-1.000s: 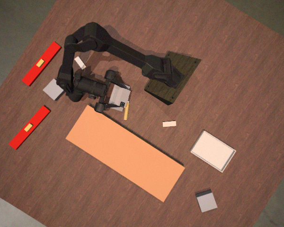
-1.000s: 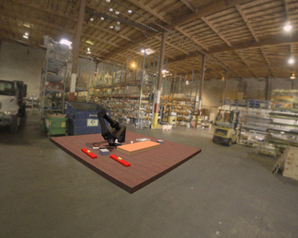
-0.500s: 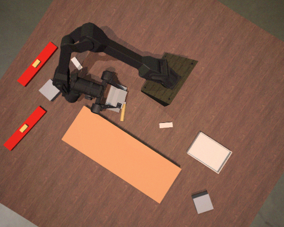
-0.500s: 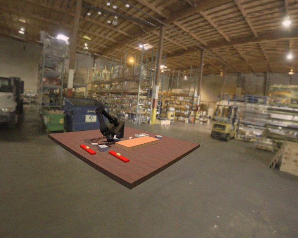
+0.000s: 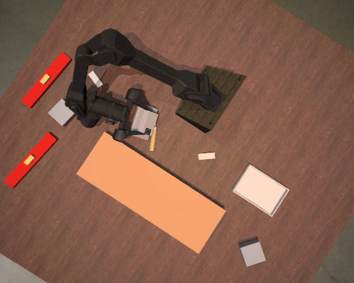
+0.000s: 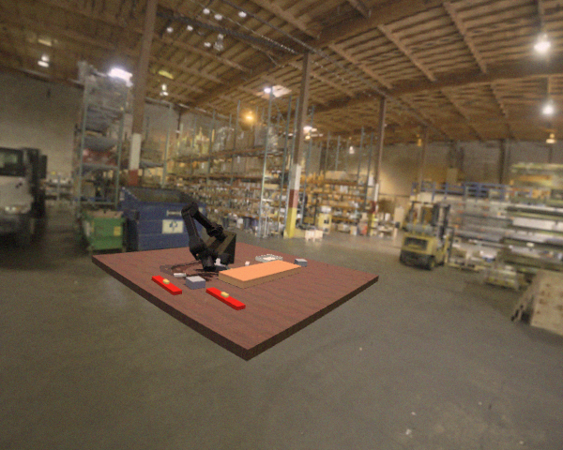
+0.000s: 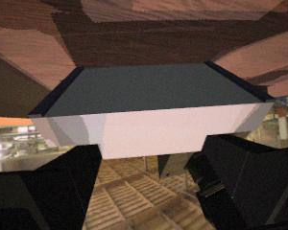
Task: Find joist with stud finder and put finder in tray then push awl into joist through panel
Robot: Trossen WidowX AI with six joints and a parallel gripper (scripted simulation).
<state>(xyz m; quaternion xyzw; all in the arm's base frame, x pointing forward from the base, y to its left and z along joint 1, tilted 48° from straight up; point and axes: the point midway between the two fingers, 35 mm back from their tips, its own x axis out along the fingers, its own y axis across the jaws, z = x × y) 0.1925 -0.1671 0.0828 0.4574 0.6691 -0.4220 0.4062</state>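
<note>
Now: the grey stud finder 1 cm below my gripper tip and 1 cm ahead of it. Round my gripper tip: awl: 5 cm below, 3 cm to the left, 1 cm ahead; white tray: 47 cm to the left, 5 cm below, 4 cm behind.
</note>
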